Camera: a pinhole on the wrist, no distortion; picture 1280 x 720 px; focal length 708.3 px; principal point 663.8 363.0 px. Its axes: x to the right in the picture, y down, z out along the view. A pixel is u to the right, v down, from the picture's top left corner.
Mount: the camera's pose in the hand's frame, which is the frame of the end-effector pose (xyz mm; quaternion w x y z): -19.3 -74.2 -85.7 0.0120 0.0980 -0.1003 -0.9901
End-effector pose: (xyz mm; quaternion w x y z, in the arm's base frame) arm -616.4 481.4 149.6 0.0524 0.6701 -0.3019 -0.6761
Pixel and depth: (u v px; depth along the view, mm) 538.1 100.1 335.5
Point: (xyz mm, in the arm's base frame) -861.7 475.4 211.2
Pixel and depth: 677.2 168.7 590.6
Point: -1088.1 540.0 337.8
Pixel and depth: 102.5 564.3 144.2
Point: -673.4 544.6 47.7
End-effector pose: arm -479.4 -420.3 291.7 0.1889 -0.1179 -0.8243 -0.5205
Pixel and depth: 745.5 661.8 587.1
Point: -476.4 -42.9 -160.8
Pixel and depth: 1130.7 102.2 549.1
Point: -22.6 -26.8 129.4
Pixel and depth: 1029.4 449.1 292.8
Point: -332.4 -288.0 79.5
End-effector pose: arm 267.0 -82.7 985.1 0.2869 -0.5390 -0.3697 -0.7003
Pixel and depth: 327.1 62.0 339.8
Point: 493.3 38.6 1119.2
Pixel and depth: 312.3 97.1 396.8
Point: 534.0 79.0 1154.3
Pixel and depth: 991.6 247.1 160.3
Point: 308.7 -30.5 868.4
